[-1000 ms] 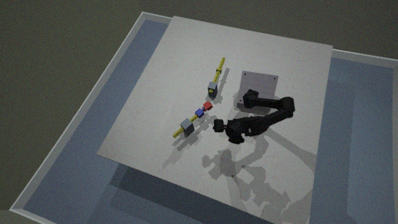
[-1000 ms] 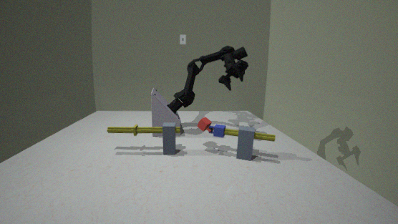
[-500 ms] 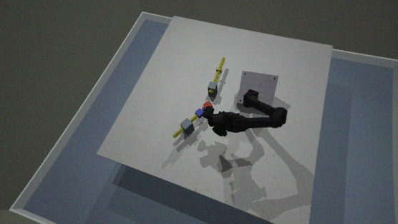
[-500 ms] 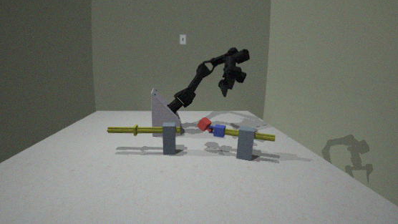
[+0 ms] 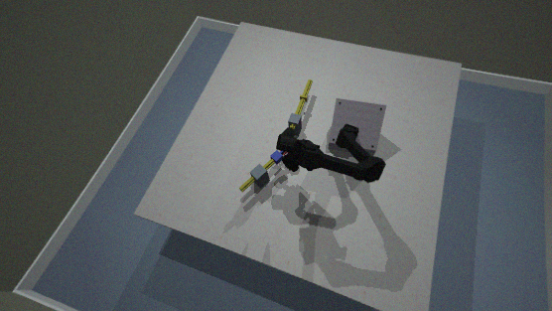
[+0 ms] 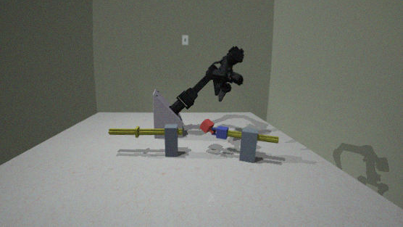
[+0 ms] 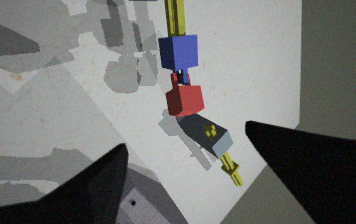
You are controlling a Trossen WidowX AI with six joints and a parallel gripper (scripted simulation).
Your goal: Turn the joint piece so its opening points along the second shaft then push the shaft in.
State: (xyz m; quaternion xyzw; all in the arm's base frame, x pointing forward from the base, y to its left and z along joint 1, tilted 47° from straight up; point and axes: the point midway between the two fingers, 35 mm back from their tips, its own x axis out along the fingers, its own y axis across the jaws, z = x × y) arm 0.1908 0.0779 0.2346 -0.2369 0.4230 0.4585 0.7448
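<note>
My gripper tip is 60 mm short of the red joint piece, 50 mm to the left of it and 110 mm above it.
</note>
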